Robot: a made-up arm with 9 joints. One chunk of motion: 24 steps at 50 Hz.
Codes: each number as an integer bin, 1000 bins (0 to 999) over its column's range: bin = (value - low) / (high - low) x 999, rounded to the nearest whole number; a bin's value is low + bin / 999 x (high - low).
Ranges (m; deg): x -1.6..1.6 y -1.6..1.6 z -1.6..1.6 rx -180..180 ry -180..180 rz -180..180
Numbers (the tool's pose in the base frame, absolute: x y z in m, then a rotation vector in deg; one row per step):
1: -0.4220 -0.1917 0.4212 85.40 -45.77 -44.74
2: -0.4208 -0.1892 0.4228 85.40 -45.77 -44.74
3: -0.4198 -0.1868 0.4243 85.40 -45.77 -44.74
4: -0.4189 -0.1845 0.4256 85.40 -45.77 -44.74
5: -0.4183 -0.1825 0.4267 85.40 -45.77 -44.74
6: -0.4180 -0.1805 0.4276 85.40 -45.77 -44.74
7: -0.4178 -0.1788 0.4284 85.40 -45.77 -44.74
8: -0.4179 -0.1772 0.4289 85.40 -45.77 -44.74
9: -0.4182 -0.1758 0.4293 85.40 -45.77 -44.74
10: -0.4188 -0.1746 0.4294 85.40 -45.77 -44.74
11: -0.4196 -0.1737 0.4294 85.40 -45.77 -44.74
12: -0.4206 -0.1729 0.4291 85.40 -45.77 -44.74
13: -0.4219 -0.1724 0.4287 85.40 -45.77 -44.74
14: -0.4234 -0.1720 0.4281 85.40 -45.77 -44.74
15: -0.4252 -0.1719 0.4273 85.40 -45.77 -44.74
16: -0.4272 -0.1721 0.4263 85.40 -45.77 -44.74
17: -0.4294 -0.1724 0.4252 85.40 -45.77 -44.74
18: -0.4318 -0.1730 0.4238 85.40 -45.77 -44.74
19: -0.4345 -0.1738 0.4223 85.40 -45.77 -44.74
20: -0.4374 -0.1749 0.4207 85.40 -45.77 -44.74
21: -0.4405 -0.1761 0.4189 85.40 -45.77 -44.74
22: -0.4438 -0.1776 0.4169 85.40 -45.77 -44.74
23: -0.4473 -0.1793 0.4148 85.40 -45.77 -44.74
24: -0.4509 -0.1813 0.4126 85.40 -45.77 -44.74
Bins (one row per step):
1: 368 440 631 736 372 375
2: 368 440 631 736 372 375
3: 368 441 632 736 372 375
4: 369 442 632 736 372 375
5: 369 443 633 736 372 375
6: 369 443 633 736 372 375
7: 369 444 633 736 372 375
8: 369 444 633 736 372 375
9: 369 445 634 736 372 375
10: 369 445 634 736 372 375
11: 369 445 634 736 372 375
12: 368 446 633 736 372 375
13: 368 446 633 736 372 375
14: 367 446 633 736 372 375
15: 367 446 633 736 372 375
16: 366 446 633 736 372 375
17: 365 446 632 736 372 375
18: 365 445 632 736 372 375
19: 364 445 631 736 372 375
20: 363 445 631 736 372 375
21: 362 445 630 736 372 375
22: 361 444 630 736 372 375
23: 360 444 629 736 372 375
24: 359 443 628 736 372 375

